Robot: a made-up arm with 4 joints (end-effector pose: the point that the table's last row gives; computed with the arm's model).
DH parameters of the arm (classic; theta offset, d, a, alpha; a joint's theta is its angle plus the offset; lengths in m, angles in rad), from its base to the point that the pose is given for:
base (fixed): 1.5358 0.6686 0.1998 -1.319
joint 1: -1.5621 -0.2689 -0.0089 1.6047
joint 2: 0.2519 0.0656 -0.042 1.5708
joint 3: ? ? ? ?
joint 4: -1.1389 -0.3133 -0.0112 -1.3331
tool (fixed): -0.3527 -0.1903 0 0
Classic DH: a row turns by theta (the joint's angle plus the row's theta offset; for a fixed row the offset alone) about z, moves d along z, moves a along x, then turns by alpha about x.
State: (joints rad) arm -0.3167 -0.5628 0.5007 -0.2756
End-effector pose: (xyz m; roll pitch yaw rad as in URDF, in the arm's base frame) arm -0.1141 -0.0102 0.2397 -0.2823 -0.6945 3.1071
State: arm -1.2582 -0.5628 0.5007 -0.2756
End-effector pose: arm -0.0961 0.4362 0.2489 -1.3722 -0.4881 -2.7734
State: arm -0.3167 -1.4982 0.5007 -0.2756
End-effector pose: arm -0.1911 -0.1251 0.6208 -1.8706 -1.4186 -1.3566
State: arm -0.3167 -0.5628 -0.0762 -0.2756
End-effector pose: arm -0.0215 -0.2259 0.3554 0.3308 -0.6013 3.0295
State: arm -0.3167 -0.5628 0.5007 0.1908
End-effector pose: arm -0.1722 -0.0434 0.2932 -0.4318 -1.0604 -2.7835
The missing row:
joint 3: -0.2238 -0.2014 -0.1062 1.7274
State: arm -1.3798 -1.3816 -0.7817 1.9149
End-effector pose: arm 0.3493 -0.2232 0.4002 -2.2514 -0.7184 0.9664
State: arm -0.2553 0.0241 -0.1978 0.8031
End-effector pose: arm -0.0764 -0.2432 0.4199 1.1143 -0.9083 2.3282
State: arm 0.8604 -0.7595 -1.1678 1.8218
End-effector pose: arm 0.2794 0.4260 0.9878 2.7088 1.3748 1.4967
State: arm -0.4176 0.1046 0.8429 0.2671
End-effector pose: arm 0.0570 0.2062 0.0592 -0.6790 -0.3980 -2.8937
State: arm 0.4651 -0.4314 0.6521 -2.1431
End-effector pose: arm 0.2367 -0.2195 0.5319 -0.7696 1.1708 2.1628
